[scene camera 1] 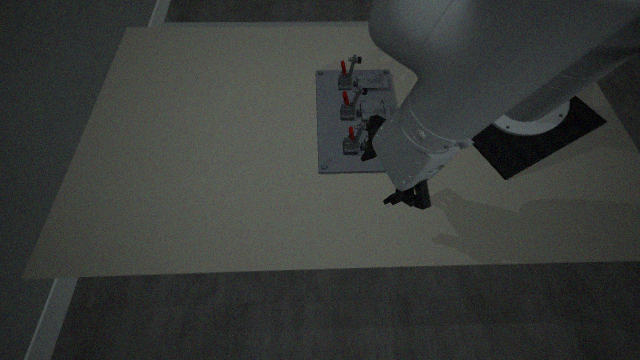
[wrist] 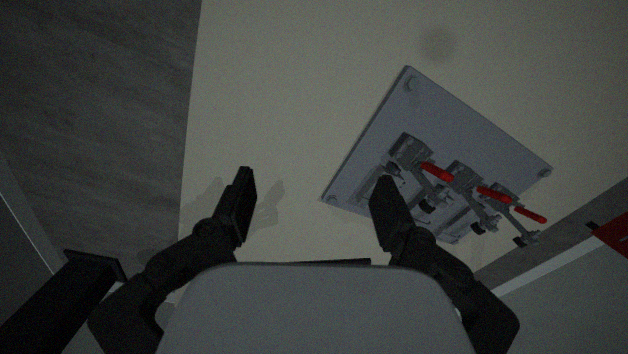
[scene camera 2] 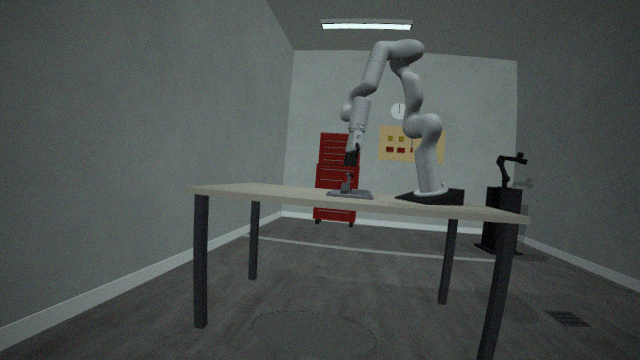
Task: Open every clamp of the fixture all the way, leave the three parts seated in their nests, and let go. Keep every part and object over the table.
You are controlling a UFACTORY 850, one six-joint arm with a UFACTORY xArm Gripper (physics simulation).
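Observation:
The grey fixture plate (scene camera 1: 328, 161) (scene camera 2: 335, 194) (wrist: 425, 102) lies on the table. Its three toggle clamps stand in a row: the near clamp (scene camera 1: 351, 145) (wrist: 411, 151), the middle clamp (scene camera 1: 347, 111) (wrist: 465, 176) and the far clamp (scene camera 1: 345, 81) (wrist: 501, 194). All three have red handles upright and their arms raised off the nests. The far part (scene camera 1: 374, 81) and middle part (scene camera 1: 372, 108) appear to lie in their nests; the near part is largely hidden by a finger. My gripper (scene camera 1: 377, 180) (scene camera 2: 352, 158) (wrist: 315, 185) is open and empty, above and beside the fixture's near right side.
The pale table (scene camera 1: 200, 150) (scene camera 2: 270, 192) carries the fixture and the black base mat (scene camera 1: 510, 160) at the right. The arm covers the plate's right edge in scene camera 1. A red tool cabinet (scene camera 2: 331, 175) stands on the floor behind the table.

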